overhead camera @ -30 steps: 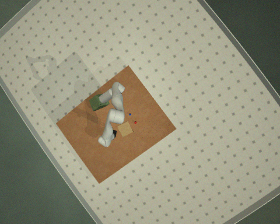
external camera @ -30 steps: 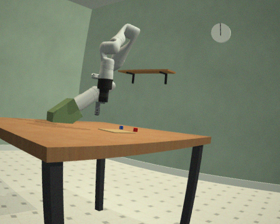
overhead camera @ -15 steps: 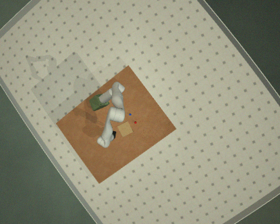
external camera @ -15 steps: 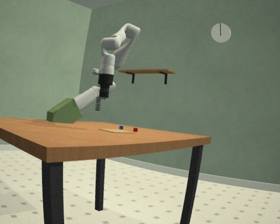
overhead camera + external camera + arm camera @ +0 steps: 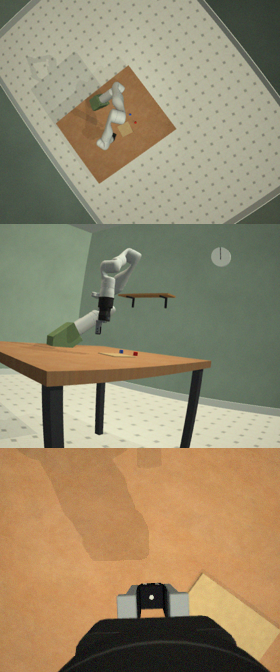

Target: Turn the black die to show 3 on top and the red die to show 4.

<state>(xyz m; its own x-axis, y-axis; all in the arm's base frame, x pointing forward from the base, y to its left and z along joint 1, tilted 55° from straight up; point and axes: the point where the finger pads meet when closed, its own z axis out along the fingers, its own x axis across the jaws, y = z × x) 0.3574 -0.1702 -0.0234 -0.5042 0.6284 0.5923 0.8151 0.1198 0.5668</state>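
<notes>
My gripper is now 120 mm to the right of the tan mat, 120 mm above it and 30 mm short of it. Round my hand: blue die 260 mm to the left, 110 mm below, 80 mm behind; then black die 10 mm below; then red die 260 mm to the left, 110 mm below, 30 mm ahead.
</notes>
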